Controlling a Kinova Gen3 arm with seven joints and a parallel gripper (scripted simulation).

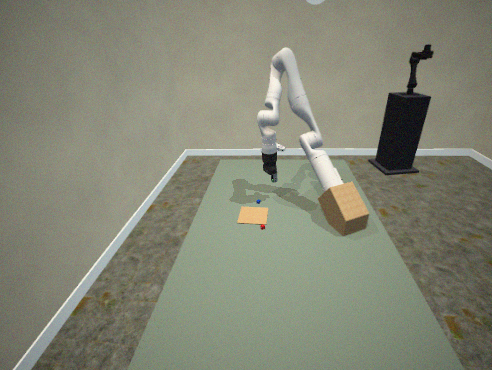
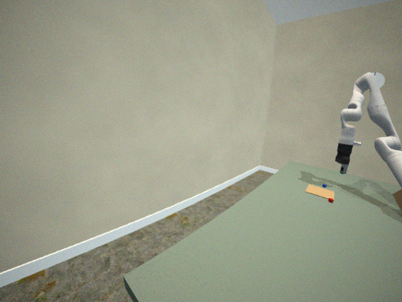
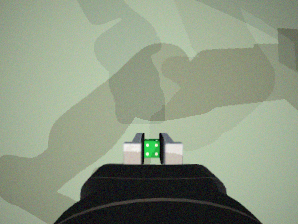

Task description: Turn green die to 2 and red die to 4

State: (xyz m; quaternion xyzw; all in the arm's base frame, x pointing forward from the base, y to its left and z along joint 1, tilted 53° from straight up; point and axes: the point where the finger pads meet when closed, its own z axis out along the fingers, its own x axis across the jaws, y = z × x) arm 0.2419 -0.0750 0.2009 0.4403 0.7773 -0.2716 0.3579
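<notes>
Now: the blue die 11 cm below my hand, 9 cm ahead of it and 5 cm to the left of it. Round my hand: red die (27 cm to the left, 11 cm below, 10 cm ahead); then tan mat (16 cm to the left, 14 cm ahead, 11 cm below); then green die (1 cm below).
</notes>
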